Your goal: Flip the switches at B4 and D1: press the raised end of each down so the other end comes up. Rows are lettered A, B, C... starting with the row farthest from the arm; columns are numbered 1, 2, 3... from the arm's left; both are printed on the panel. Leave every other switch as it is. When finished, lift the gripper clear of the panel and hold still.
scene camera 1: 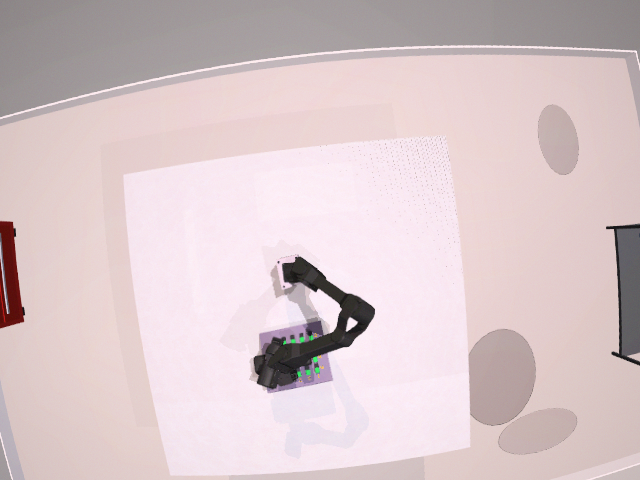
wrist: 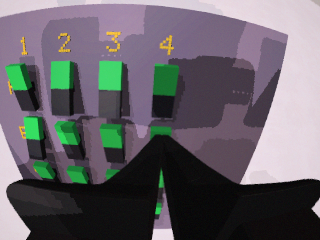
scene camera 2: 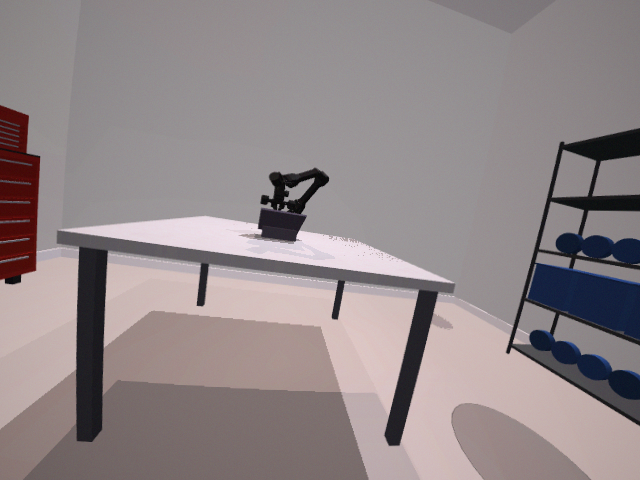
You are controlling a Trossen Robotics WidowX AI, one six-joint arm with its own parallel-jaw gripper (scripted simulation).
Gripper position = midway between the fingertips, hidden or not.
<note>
The gripper [wrist: 161, 141] is shut and holds nothing. Further things: a switch [wrist: 164, 88].
</note>
